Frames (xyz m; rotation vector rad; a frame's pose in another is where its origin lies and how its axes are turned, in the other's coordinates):
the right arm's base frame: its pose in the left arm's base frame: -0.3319 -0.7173 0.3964 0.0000 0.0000 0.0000
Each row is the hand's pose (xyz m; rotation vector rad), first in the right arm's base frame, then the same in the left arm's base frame.
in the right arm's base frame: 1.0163 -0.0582 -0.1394 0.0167 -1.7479 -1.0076
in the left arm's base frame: 0.6844 -0.7755 0.2570 0.0167 -1.7479 -1.0076
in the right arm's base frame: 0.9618 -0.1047 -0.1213 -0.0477 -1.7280 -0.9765
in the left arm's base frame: 0.6299 -0.8220 0.2751 -0.0477 -1.7280 -0.9765
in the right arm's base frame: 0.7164 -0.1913 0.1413 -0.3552 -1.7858 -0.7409
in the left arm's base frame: 0.3845 -0.9086 0.5377 -0.3552 -1.7858 -0.7409
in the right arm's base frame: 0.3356 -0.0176 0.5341 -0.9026 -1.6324 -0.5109
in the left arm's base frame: 0.0037 -0.7349 0.9305 -0.9026 -1.6324 -0.5109
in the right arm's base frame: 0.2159 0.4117 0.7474 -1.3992 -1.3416 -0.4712
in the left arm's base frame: -0.1160 -0.3056 1.1438 -1.3992 -1.3416 -0.4712
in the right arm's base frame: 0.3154 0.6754 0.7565 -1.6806 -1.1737 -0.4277
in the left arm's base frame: -0.0165 -0.0419 1.1529 -1.6806 -1.1737 -0.4277
